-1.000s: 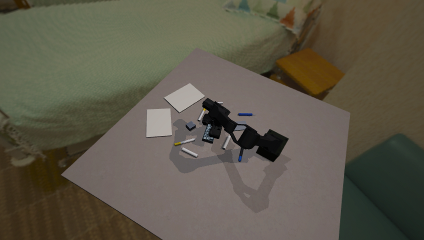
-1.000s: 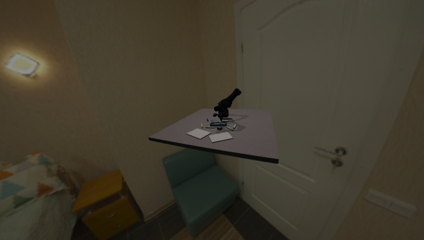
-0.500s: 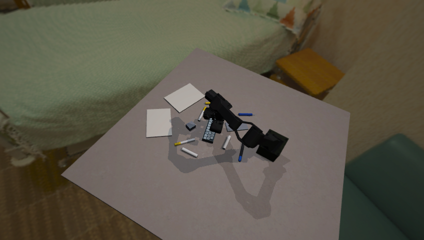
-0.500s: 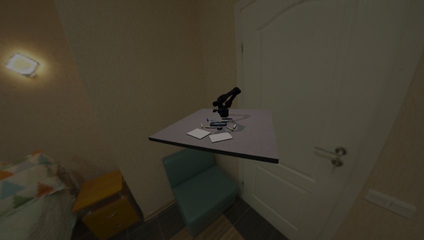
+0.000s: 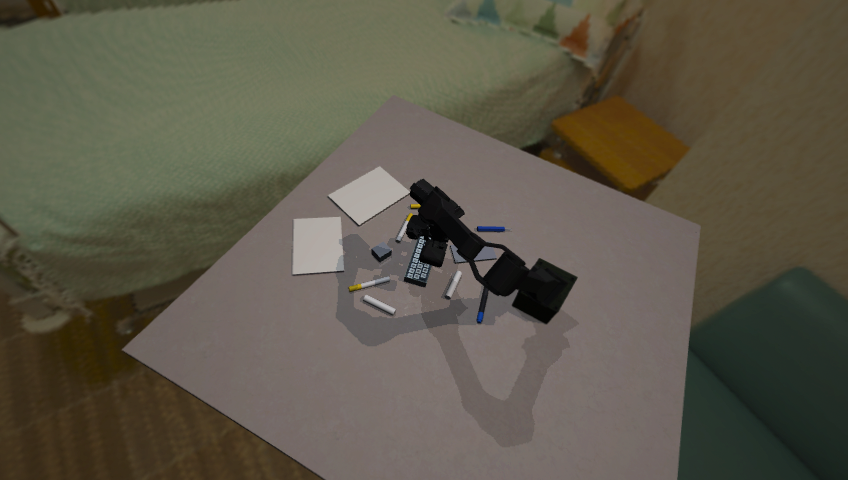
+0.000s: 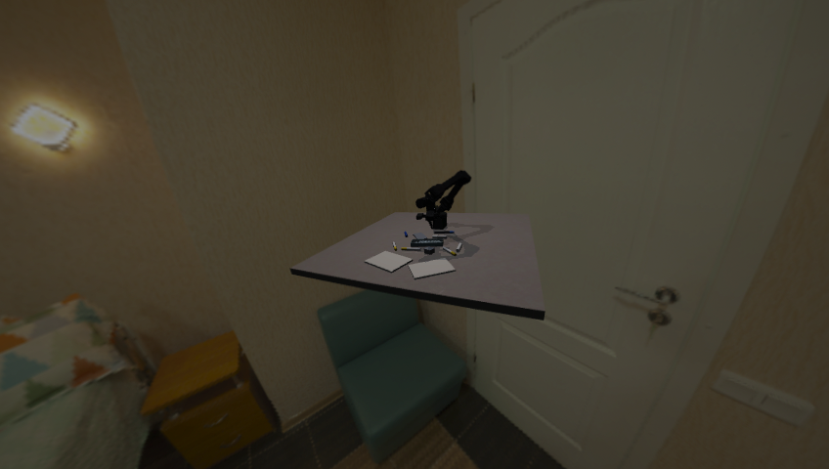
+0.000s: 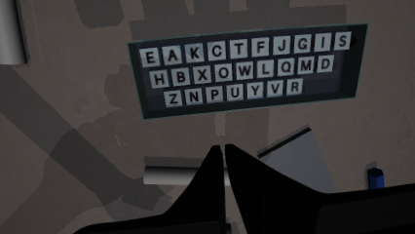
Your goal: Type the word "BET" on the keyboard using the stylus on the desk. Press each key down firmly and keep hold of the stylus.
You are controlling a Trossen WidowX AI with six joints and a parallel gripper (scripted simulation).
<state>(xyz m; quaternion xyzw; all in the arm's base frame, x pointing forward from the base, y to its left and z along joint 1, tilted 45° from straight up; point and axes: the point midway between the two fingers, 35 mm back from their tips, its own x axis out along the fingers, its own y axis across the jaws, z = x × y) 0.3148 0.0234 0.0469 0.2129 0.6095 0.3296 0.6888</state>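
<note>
Right now my gripper tip is 26 cm to the left of the blue stylus, 14 cm past it and 9 cm above it. From my gripper tip the other things lie so: T key (8 cm below, 6 cm ahead, 2 cm to the right); then small grey block (16 cm ahead, 8 cm below, 3 cm to the left); then E key (8 cm below, 6 cm to the left, 4 cm ahead).
</note>
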